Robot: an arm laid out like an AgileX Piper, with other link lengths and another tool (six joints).
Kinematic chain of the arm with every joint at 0, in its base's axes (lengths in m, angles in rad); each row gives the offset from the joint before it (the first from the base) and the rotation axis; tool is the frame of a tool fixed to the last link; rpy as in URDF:
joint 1: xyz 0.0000 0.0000 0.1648 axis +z
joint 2: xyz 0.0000 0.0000 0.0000 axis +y
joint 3: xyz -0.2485 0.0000 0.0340 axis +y
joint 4: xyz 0.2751 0.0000 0.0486 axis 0.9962 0 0.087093
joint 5: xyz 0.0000 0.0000 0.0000 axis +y
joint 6: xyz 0.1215 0.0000 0.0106 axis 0.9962 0 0.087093
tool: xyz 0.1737 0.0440 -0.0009 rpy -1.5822 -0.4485 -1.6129
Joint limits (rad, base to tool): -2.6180..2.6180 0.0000..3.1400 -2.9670..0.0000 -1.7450..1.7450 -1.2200..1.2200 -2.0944..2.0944
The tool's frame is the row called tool.
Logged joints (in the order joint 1, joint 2, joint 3, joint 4, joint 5, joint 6), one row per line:
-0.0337, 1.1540, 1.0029, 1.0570, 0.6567, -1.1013
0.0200, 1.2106, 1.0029, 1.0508, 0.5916, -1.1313
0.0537, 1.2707, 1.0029, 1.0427, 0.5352, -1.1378
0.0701, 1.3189, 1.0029, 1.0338, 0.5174, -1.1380
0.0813, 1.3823, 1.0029, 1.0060, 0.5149, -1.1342
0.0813, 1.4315, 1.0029, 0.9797, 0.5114, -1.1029
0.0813, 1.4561, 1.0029, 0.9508, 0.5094, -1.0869
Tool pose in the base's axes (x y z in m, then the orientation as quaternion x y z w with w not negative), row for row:
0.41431, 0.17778, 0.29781, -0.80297, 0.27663, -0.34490, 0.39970
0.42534, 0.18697, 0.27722, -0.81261, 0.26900, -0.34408, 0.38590
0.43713, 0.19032, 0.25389, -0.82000, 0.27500, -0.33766, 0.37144
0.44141, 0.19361, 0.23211, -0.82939, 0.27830, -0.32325, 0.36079
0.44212, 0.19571, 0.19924, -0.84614, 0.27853, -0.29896, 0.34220
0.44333, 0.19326, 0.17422, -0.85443, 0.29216, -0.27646, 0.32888
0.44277, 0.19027, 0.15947, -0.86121, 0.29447, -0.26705, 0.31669
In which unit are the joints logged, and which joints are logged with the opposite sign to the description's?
The joints are logged in radians. Opposite sign: joint 3.
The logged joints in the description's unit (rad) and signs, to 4 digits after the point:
-0.0337, 1.1540, -1.0029, 1.0570, 0.6567, -1.1013
0.0200, 1.2106, -1.0029, 1.0508, 0.5916, -1.1313
0.0537, 1.2707, -1.0029, 1.0427, 0.5352, -1.1378
0.0701, 1.3189, -1.0029, 1.0338, 0.5174, -1.1380
0.0813, 1.3823, -1.0029, 1.0060, 0.5149, -1.1342
0.0813, 1.4315, -1.0029, 0.9797, 0.5114, -1.1029
0.0813, 1.4561, -1.0029, 0.9508, 0.5094, -1.0869

